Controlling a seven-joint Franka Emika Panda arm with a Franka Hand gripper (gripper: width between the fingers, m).
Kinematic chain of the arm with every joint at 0, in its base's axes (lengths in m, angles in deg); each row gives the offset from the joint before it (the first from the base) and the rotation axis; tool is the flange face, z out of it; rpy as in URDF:
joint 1: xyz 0 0 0.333 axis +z
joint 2: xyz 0 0 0 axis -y
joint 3: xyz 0 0 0.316 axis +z
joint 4: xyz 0.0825 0 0 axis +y
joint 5: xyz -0.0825 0 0.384 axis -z
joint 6: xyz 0 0 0 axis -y
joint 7: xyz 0.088 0 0 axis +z
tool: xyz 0 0 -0.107 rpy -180 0 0
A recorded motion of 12 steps. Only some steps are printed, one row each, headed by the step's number.
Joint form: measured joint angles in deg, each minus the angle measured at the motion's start. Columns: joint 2, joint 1, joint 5, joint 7, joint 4, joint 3, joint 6.
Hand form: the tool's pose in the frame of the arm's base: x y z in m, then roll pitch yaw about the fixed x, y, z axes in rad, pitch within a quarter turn. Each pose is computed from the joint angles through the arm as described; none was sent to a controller.
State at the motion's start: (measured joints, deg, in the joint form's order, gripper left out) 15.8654 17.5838 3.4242 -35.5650 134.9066 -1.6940 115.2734
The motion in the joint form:
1: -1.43 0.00 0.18 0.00 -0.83 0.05 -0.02
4: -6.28 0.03 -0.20 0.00 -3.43 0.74 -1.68
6: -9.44 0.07 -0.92 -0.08 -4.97 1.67 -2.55
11: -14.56 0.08 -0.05 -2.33 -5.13 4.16 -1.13
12: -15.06 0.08 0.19 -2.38 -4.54 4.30 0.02
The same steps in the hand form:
1: 0.4389 0.1212 0.4280 3.0579 0.0351 -0.3138
4: 0.4514 0.1313 0.4070 3.0200 0.0918 -0.3088
6: 0.4572 0.1423 0.3915 3.0011 0.1315 -0.3030
11: 0.4576 0.1639 0.3511 2.9482 0.1676 -0.2956
12: 0.4568 0.1647 0.3439 2.9469 0.1654 -0.2907

